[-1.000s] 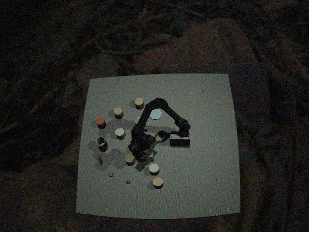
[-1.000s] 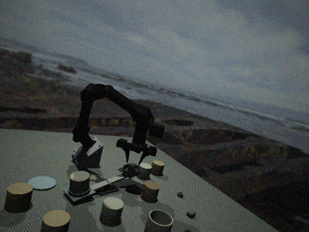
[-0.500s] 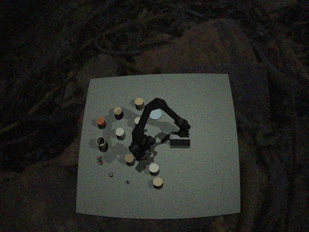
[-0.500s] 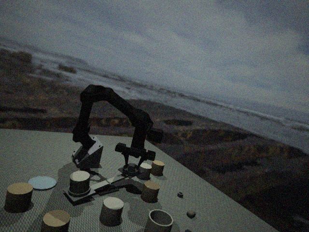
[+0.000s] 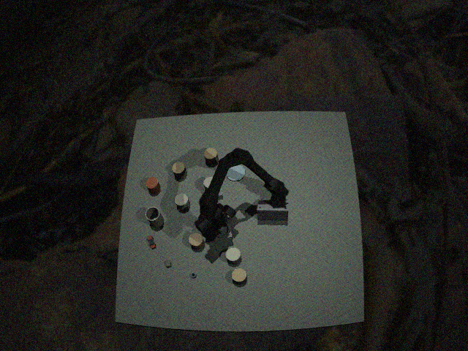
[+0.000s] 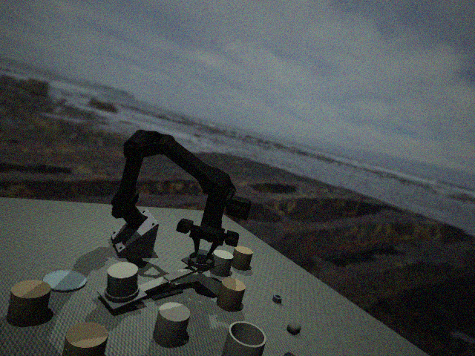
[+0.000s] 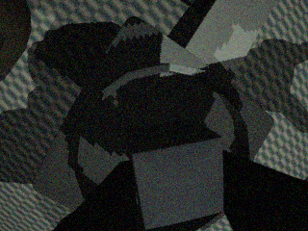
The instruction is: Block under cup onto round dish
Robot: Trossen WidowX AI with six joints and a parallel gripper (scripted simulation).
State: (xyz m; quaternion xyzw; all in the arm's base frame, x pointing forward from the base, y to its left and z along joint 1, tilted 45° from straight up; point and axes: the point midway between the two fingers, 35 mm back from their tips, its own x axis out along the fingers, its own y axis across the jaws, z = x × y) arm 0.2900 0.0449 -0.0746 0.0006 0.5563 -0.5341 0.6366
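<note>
Now: gripper tip 100 mm past the round pale blue dish, 350 mm to the left of it and 80 mm above it. The rest, counted from my gripper tip: small dark piece 170 mm ahead, 200 mm to the left, 80 mm below; then balance beam 20 mm ahead, 120 mm to the right, 50 mm below.
</note>
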